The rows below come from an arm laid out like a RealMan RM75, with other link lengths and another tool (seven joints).
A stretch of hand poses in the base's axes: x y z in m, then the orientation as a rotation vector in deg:
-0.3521 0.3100 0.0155 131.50 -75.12 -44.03
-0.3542 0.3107 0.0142 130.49 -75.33 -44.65
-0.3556 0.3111 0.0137 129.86 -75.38 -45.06
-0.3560 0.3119 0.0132 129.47 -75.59 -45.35
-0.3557 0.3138 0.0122 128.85 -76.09 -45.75
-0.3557 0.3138 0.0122 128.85 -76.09 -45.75
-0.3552 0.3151 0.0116 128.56 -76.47 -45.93
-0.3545 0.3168 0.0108 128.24 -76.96 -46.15
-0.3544 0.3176 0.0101 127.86 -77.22 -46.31
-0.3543 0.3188 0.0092 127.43 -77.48 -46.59
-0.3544 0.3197 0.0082 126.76 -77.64 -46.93
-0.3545 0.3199 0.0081 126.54 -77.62 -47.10
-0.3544 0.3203 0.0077 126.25 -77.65 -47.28
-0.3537 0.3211 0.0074 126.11 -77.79 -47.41
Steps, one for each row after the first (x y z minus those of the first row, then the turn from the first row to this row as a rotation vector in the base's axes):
-0.0021 0.0007 -0.0013 -0.38 0.76 -0.41
-0.0035 0.0011 -0.0018 -0.61 1.28 -0.62
-0.0039 0.0019 -0.0023 -0.71 1.55 -0.88
-0.0036 0.0038 -0.0033 -0.87 1.90 -1.40
-0.0036 0.0038 -0.0033 -0.87 1.90 -1.40
-0.0031 0.0051 -0.0039 -0.93 2.01 -1.74
-0.0024 0.0068 -0.0047 -0.96 2.12 -2.18
-0.0023 0.0076 -0.0054 -1.11 2.31 -2.45
-0.0022 0.0088 -0.0063 -1.23 2.58 -2.75
-0.0023 0.0097 -0.0073 -1.50 3.04 -3.04
-0.0024 0.0099 -0.0074 -1.57 3.25 -3.09
-0.0023 0.0103 -0.0078 -1.67 3.48 -3.20
-0.0016 0.0111 -0.0081 -1.68 3.56 -3.34

